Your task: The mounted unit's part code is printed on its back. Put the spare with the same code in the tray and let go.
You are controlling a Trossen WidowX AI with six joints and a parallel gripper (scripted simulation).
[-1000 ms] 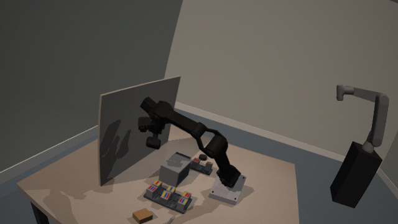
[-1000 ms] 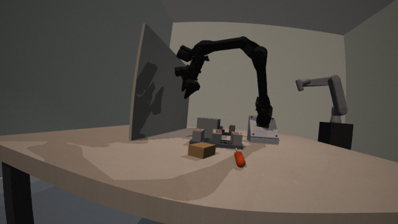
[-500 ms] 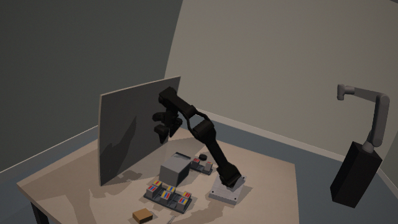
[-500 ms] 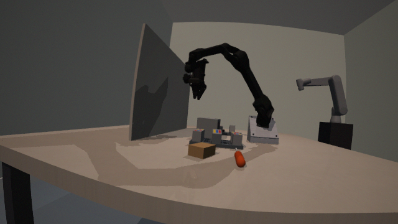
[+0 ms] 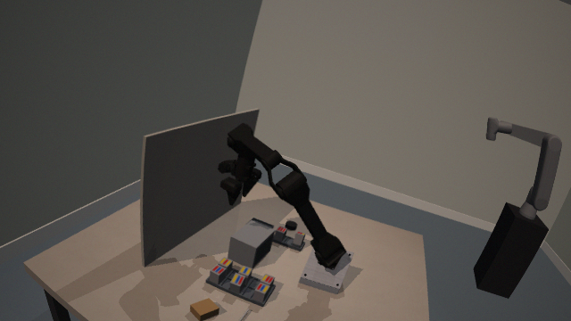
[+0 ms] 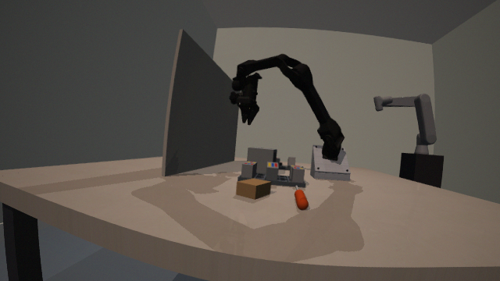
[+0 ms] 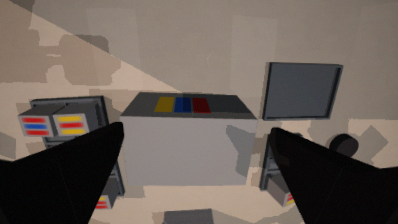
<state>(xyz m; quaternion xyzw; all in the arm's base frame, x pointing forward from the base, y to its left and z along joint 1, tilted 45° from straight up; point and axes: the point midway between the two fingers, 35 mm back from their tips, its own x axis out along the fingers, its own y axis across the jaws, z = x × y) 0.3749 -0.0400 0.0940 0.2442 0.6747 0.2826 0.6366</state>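
The grey spare block is 16 cm behind my gripper tip, 22 cm to the left of it and 15 cm below it. Also, from my gripper tip: mounted unit 8 cm behind, 1 cm to the left, 15 cm below; then dark grey tray 2 cm behind, 19 cm to the right, 19 cm below; then tall grey panel 15 cm ahead, 1 cm to the left, 3 cm above.
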